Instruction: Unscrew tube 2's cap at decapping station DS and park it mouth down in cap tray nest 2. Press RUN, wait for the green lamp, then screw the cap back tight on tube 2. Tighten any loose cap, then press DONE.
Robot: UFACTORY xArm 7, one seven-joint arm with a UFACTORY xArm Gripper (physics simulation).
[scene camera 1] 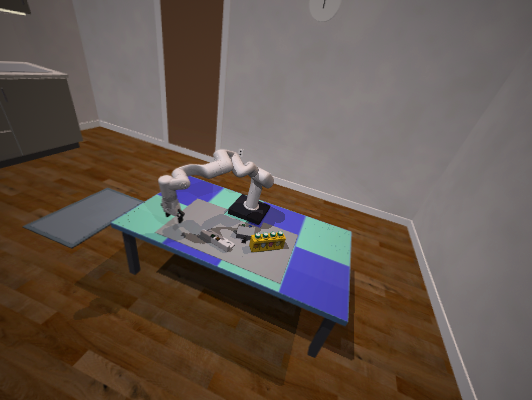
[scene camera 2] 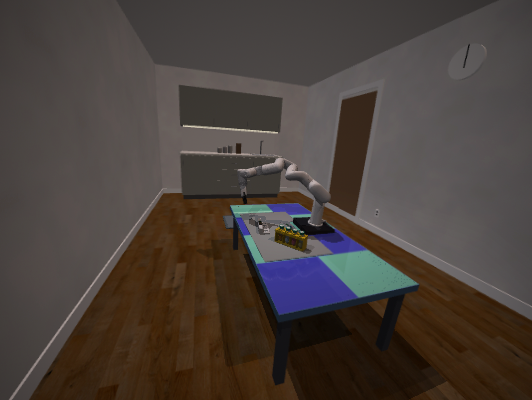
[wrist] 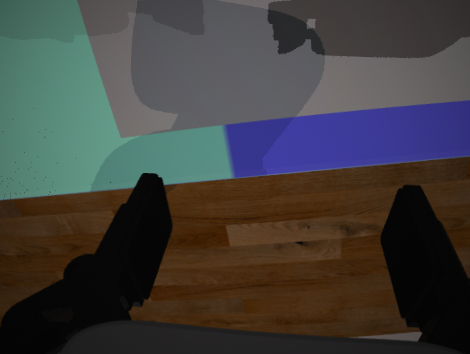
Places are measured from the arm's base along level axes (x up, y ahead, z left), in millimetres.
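Pixels of known places: gripper, between the fingertips: (scene camera 1: 174,219) (scene camera 2: 245,202) (wrist: 276,206); arm's base, origin of its link: (scene camera 1: 251,205) (scene camera 2: 315,223).
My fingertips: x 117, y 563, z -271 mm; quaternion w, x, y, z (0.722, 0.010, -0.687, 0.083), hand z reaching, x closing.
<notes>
Ahead of a thing's pixels: the offset from my fingertips to its top centre. Level surfaces: height alone.
My gripper (scene camera 1: 175,217) (scene camera 2: 245,199) (wrist: 276,206) is open and empty, above the far-left end of the table in the scene camera 1 view. In the wrist view its fingers are wide apart, over the table edge and wooden floor. A yellow rack {dx -49, dy -229, dz +537 mm} (scene camera 1: 268,243) (scene camera 2: 291,239) holds several upright tubes with white and teal caps, well away from the gripper. A long pale unit {dx -99, dy -116, dz +235 mm} (scene camera 1: 218,240) (scene camera 2: 261,226) with dark parts lies between them. A small grey unit {dx -68, dy -263, dz +366 mm} (scene camera 1: 243,231) is beside the rack. Tube 2, the station, tray nests, buttons and lamp cannot be told apart at this size.
The grey mat {dx -152 mm} (scene camera 1: 265,266) (scene camera 2: 272,253) (wrist: 390,80) lies on the blue and green table {dx -155 mm} (scene camera 1: 320,270) (scene camera 2: 310,282) (wrist: 40,125). The arm's black base plate (scene camera 1: 240,212) (scene camera 2: 320,230) is at the table's back edge. Arm shadows fall across the mat.
</notes>
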